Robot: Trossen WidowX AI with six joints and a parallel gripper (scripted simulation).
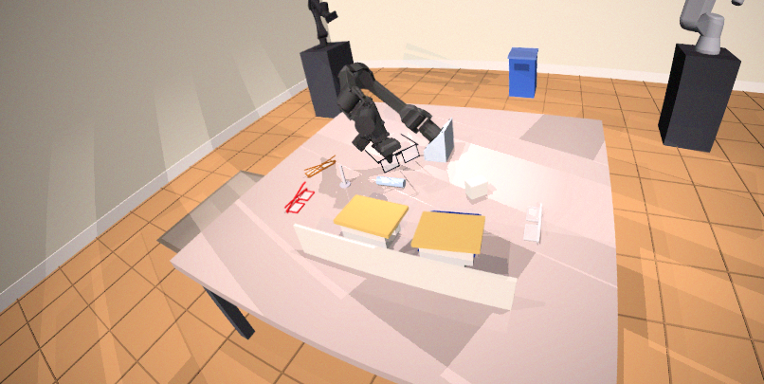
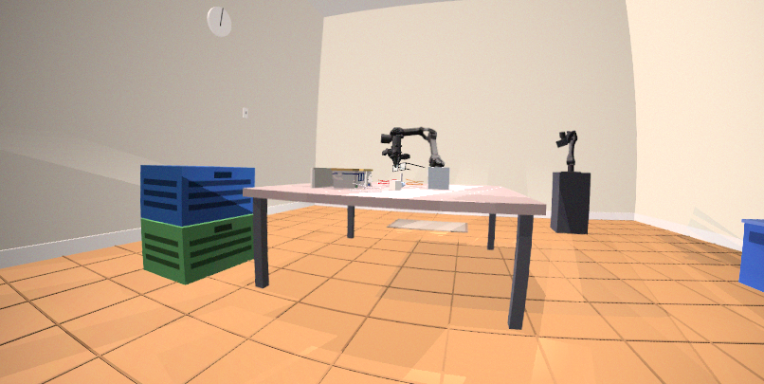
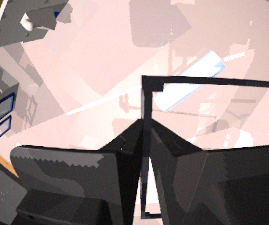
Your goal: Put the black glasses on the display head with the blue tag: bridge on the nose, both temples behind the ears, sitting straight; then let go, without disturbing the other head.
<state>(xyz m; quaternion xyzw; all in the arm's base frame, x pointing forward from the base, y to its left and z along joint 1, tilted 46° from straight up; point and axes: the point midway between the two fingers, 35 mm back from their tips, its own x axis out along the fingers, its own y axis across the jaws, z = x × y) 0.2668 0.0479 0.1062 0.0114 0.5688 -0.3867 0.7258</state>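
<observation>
Now: the pale blue cylinder 110 mm below my gripper tip, 40 mm to the right of it and 30 mm behind it. Round my gripper tip: round stand (200 mm to the right, 100 mm below, 20 mm ahead); then white cube (260 mm to the left, 100 mm below, 80 mm behind); then low white wall (320 mm ahead, 190 mm to the left, 70 mm below).
</observation>
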